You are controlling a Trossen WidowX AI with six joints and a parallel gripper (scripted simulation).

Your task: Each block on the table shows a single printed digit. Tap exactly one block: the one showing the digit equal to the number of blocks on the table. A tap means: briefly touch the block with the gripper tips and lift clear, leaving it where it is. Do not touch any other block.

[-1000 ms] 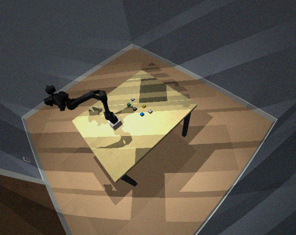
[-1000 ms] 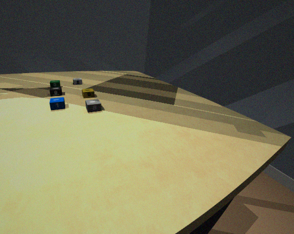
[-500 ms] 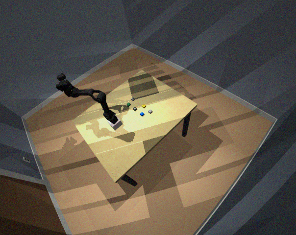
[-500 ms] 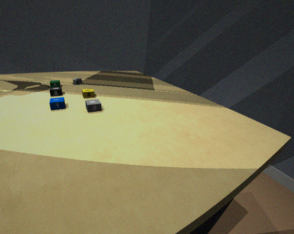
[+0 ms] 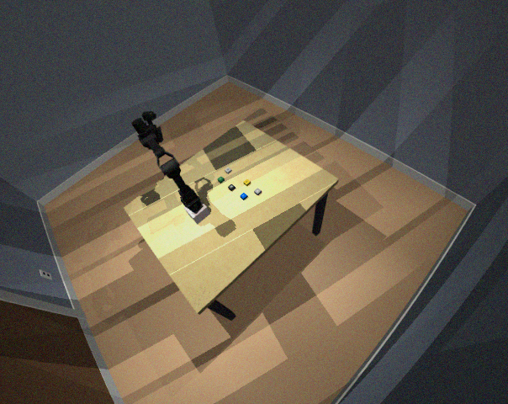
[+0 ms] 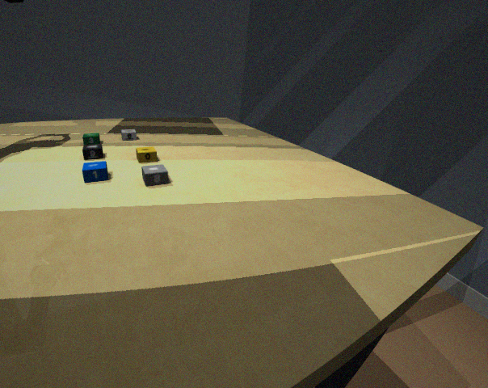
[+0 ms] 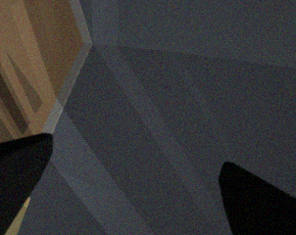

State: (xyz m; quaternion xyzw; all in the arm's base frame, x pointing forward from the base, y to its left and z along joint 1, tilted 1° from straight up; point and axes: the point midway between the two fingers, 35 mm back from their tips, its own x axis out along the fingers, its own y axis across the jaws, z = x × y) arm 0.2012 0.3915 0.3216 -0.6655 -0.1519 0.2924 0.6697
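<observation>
My gripper tip is 390 mm above the green block, 350 mm to the left of it and 40 mm short of it. From my gripper tip the other things lie so: black block (460 mm to the right, 390 mm below, 30 mm ahead); then yellow block (520 mm to the right, 390 mm below, 110 mm ahead); then blue block (570 mm to the right, 390 mm below, 10 mm ahead).
</observation>
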